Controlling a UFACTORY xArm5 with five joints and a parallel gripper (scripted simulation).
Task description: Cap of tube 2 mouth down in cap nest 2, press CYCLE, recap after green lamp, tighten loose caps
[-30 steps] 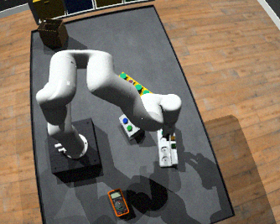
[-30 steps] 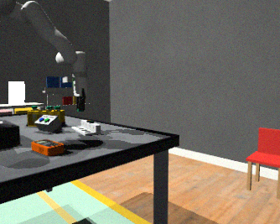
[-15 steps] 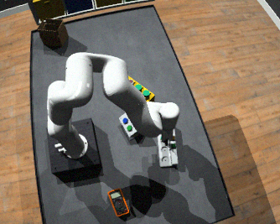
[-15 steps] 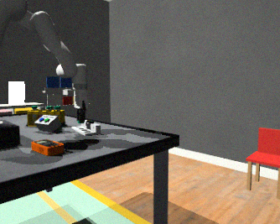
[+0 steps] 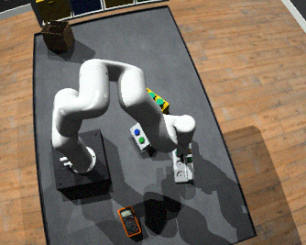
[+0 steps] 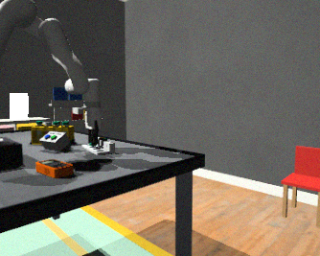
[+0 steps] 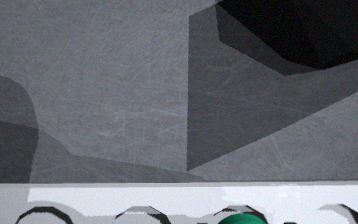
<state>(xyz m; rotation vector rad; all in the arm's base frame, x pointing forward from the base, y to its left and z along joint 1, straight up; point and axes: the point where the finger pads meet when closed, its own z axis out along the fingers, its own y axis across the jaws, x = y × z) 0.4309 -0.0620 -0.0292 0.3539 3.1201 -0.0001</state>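
The blue key is 16 cm behind my hand, 13 cm to the left of it and 2 cm above it. From my hand the other things lie so: green key: 15 cm behind, 9 cm to the left, 2 cm above; then key housing: 14 cm behind, 11 cm to the left, 1 cm above.
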